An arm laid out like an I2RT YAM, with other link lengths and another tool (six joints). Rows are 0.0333 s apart.
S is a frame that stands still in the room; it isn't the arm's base.
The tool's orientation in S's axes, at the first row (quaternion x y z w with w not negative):
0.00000 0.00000 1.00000 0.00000
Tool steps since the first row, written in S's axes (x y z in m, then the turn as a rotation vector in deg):
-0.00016 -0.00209 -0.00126 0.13 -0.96 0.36
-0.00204 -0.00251 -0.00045 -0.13 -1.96 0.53
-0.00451 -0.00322 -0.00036 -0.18 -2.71 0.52
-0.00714 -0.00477 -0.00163 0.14 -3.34 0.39
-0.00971 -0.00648 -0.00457 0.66 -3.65 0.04
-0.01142 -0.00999 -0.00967 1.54 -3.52 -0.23
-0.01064 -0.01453 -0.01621 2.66 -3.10 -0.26
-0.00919 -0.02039 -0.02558 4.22 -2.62 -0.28
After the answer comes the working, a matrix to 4 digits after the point.
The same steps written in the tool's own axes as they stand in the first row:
0.00016 0.00209 -0.00126 -0.13 0.96 0.36
0.00204 0.00251 -0.00045 0.13 1.96 0.53
0.00451 0.00322 -0.00036 0.18 2.71 0.52
0.00714 0.00477 -0.00163 -0.14 3.34 0.39
0.00971 0.00648 -0.00457 -0.66 3.65 0.04
0.01142 0.00999 -0.00967 -1.54 3.52 -0.23
0.01064 0.01453 -0.01621 -2.66 3.10 -0.26
0.00919 0.02039 -0.02558 -4.22 2.62 -0.28

The tool's axes in the first row as the columns of a matrix, in S's axes (rounded; the answer above uses it unrounded):
-1.0000 0.0000 0.0000
0.0000 -1.0000 0.0000
0.0000 0.0000 1.0000

